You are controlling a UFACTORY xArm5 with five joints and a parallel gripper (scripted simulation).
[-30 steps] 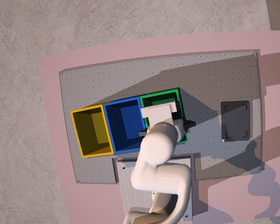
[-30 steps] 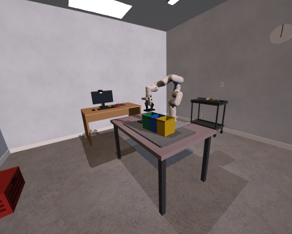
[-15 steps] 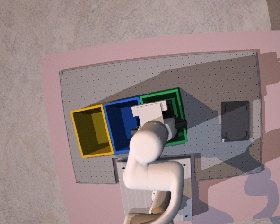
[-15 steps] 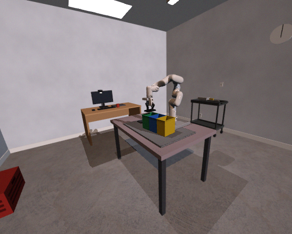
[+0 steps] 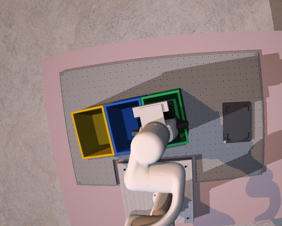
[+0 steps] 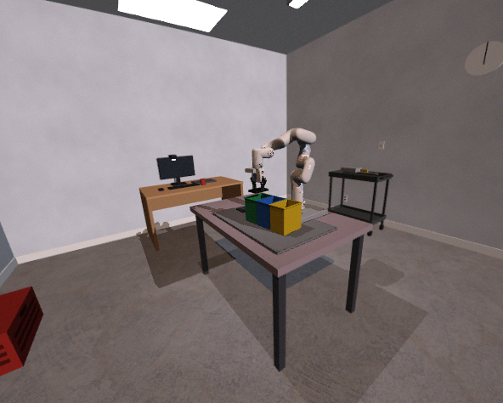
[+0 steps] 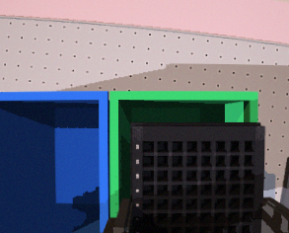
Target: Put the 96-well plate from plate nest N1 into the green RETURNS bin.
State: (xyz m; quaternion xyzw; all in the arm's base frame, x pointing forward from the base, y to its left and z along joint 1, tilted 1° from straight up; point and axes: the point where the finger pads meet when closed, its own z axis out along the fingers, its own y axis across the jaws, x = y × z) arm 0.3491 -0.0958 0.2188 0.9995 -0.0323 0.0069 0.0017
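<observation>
Right now the green bin is 150 mm below my hand. The rest, counted from my hand: blue bin 150 mm below, 130 mm to the left, 10 mm ahead; black 96-well plate 10 mm below; yellow bin 260 mm to the left, 150 mm below, 20 mm ahead.
</observation>
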